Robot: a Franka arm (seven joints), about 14 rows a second.
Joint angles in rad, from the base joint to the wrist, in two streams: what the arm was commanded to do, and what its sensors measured. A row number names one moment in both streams.
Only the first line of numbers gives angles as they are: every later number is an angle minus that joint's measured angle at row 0.
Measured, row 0:
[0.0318, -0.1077, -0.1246, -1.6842, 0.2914, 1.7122, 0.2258]
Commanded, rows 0 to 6:
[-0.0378, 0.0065, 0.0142, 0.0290, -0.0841, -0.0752, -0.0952]
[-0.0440, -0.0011, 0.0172, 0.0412, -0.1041, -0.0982, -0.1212]
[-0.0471, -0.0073, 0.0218, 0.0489, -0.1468, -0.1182, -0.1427]
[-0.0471, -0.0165, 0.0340, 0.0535, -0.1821, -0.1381, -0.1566]
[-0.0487, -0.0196, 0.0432, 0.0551, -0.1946, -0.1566, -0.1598]
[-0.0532, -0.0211, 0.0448, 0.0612, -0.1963, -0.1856, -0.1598]
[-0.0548, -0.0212, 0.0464, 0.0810, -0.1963, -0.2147, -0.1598]
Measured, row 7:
[-0.0267, -0.0147, 0.0209, 0.0517, -0.1733, -0.1607, -0.1361]
